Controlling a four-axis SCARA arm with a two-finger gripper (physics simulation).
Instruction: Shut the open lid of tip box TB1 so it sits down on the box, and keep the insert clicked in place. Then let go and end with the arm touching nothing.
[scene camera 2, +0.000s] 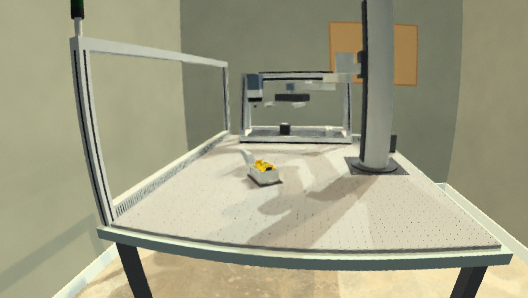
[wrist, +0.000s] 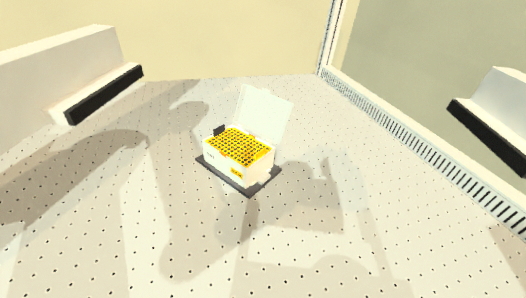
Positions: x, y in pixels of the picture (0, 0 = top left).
Scene:
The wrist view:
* gripper: 296, 68
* yellow insert: 242, 148
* pale lid: 267, 115

